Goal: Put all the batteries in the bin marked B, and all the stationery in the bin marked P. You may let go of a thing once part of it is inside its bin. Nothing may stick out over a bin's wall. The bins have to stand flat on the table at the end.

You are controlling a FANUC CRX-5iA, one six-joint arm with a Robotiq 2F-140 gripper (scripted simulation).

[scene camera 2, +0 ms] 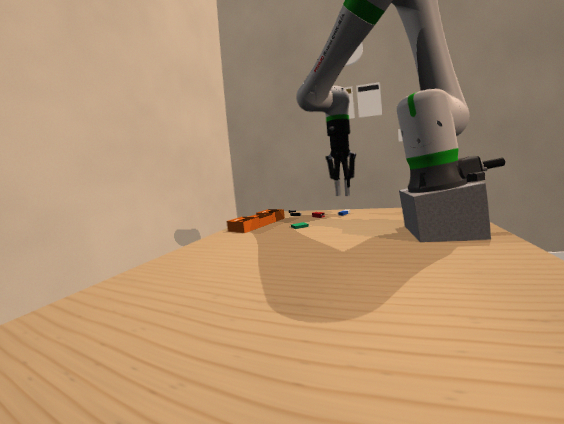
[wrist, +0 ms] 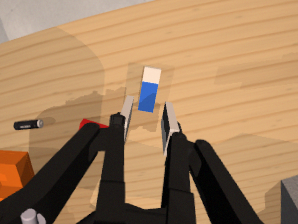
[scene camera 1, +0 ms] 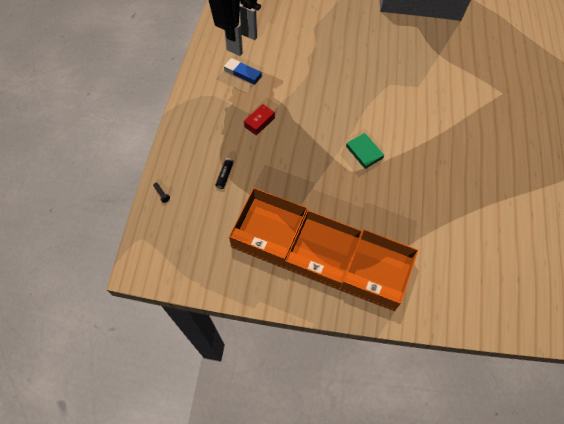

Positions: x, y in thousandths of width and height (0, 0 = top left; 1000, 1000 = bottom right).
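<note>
White-and-blue eraser (wrist: 508, 342). Green pad (scene camera 1: 643, 348). Orange bin row (scene camera 1: 485, 541) (scene camera 2: 435, 529). The gripper (scene camera 2: 609, 461) (wrist: 495, 489).
</note>
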